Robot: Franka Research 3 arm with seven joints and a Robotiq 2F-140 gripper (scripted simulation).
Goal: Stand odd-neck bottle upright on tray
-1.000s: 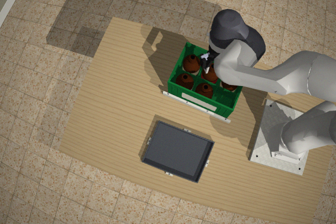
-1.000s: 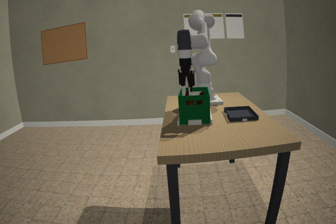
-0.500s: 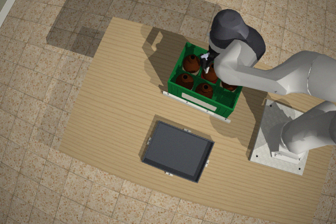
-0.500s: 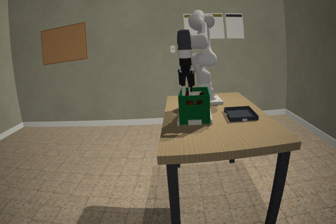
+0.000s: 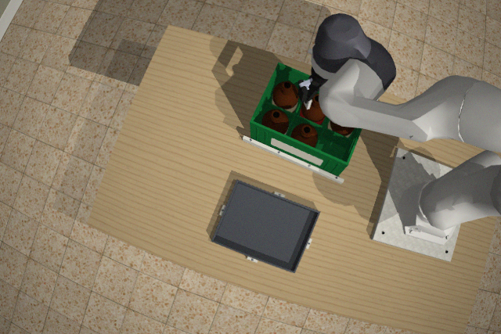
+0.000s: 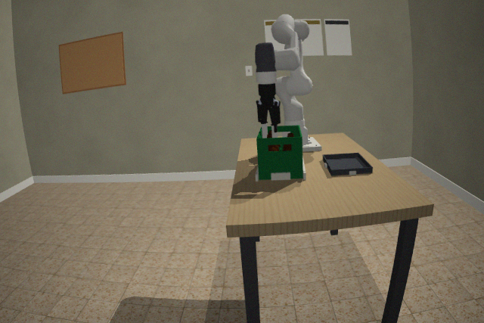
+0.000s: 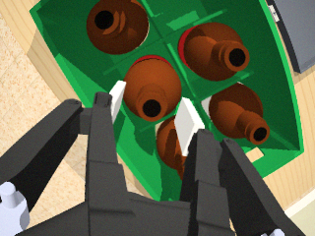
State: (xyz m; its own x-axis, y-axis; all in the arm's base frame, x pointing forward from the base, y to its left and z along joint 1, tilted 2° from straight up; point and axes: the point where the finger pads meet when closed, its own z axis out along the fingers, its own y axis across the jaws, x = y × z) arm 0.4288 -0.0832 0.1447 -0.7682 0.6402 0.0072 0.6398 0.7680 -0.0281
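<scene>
My gripper is now 90 mm above the green crate, 40 mm to the right of it and 10 mm past it. The rest, counted from my hand: glass bottle 90 mm to the left, 90 mm below, 10 mm behind; dark grey tray 350 mm to the left, 160 mm below, 40 mm behind.
</scene>
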